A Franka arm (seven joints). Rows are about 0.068 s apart.
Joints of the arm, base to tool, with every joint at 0 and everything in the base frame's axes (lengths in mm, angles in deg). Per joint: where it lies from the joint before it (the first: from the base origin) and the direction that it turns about. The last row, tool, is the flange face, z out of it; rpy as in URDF.
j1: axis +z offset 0 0 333
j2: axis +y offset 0 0 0
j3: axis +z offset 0 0 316
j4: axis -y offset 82.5 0 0
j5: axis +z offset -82.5 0 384
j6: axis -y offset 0 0 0
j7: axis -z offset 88 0 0
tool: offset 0 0 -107 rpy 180 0 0
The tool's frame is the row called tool.
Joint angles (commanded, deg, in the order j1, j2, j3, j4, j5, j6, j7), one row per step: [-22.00, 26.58, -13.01, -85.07, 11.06, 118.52, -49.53]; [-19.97, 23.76, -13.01, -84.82, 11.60, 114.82, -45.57]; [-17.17, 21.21, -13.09, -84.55, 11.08, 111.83, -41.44]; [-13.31, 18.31, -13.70, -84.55, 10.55, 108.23, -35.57]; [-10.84, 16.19, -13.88, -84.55, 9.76, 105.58, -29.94]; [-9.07, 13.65, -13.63, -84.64, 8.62, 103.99, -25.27]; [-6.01, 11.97, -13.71, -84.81, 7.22, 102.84, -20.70]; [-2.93, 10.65, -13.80, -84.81, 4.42, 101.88, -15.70]
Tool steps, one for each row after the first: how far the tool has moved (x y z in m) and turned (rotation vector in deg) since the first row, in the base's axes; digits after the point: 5 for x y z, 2 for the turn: [0.00421, 0.02742, 0.02950, 2.08, -0.18, -1.71]; [0.01064, 0.06071, 0.05673, 2.96, -0.01, -2.58]; [0.01438, 0.10138, 0.08449, 4.20, 0.77, -4.62]; [0.01374, 0.12897, 0.10403, 4.95, 1.58, -7.49]; [0.00964, 0.15156, 0.12854, 4.90, 1.15, -9.77]; [0.01105, 0.18300, 0.14337, 4.45, 1.30, -11.06]; [0.01187, 0.21182, 0.15576, 2.60, 1.59, -12.73]
